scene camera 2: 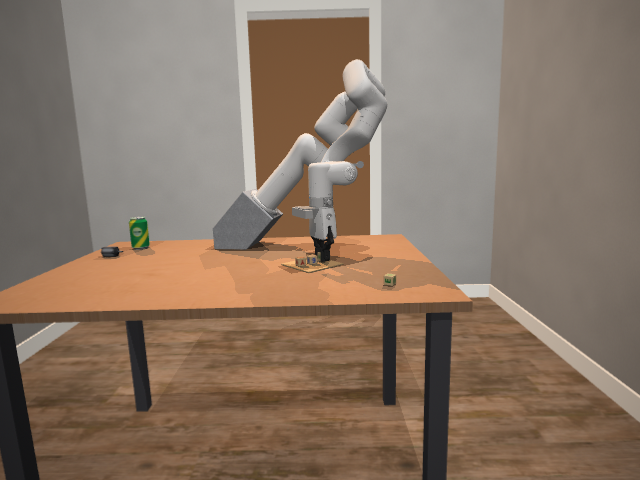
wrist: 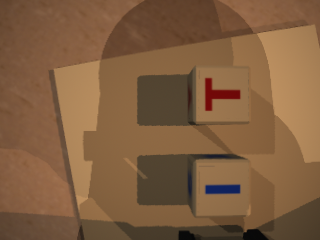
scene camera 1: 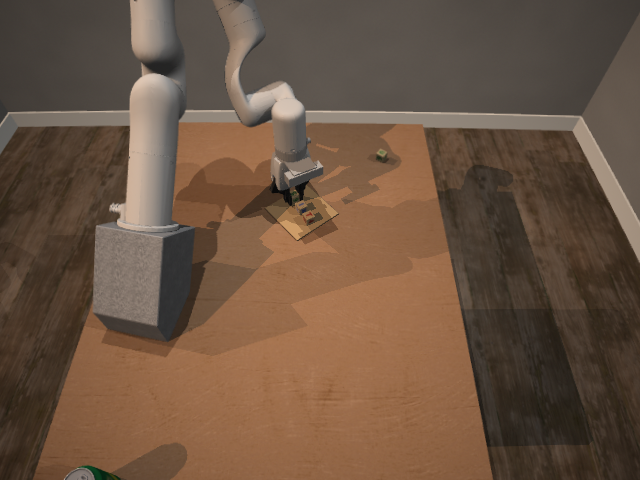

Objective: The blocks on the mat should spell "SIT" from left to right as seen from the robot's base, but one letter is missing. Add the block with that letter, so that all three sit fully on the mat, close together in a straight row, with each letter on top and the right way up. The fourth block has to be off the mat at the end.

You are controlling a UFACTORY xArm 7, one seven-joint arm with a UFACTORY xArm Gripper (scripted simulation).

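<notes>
A tan mat is there for me to see, and so is my own gripper. Scene camera 1 shows the gripper too.
</notes>
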